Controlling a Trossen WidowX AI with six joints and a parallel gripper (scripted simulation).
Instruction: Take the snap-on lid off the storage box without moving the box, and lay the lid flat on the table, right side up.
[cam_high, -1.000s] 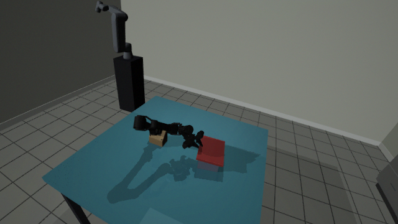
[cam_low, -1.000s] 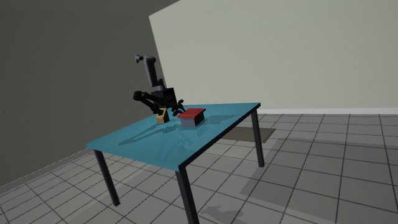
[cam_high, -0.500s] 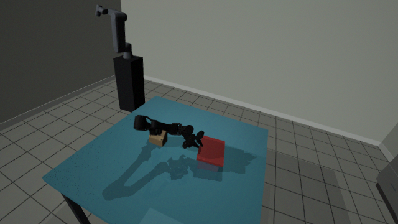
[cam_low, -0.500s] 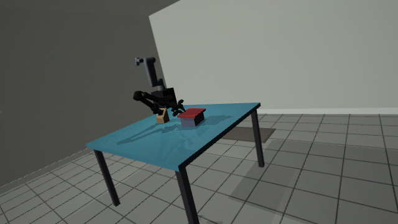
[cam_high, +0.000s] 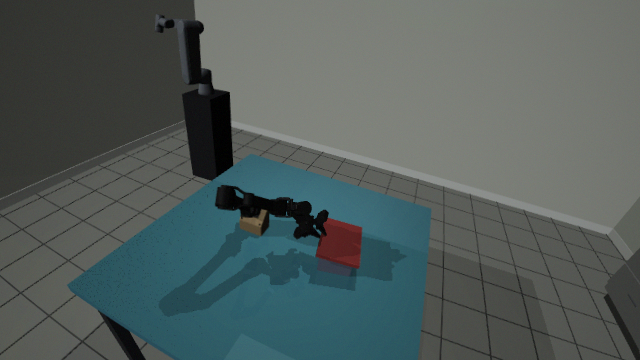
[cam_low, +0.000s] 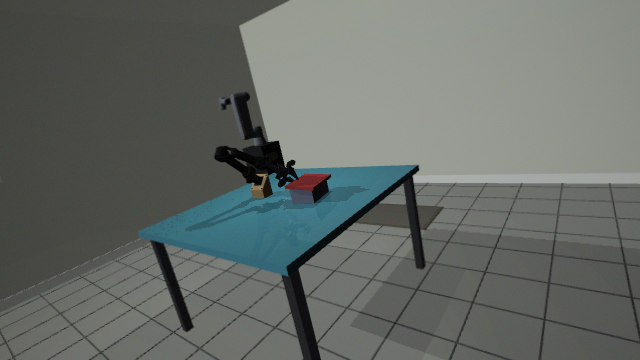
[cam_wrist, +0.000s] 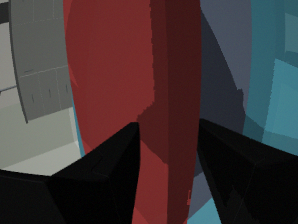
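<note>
The lid is 8 cm ahead of my gripper tip and 1 cm to the left of it. Round my gripper tip: storage box 7 cm ahead, 1 cm to the left, 6 cm below.
</note>
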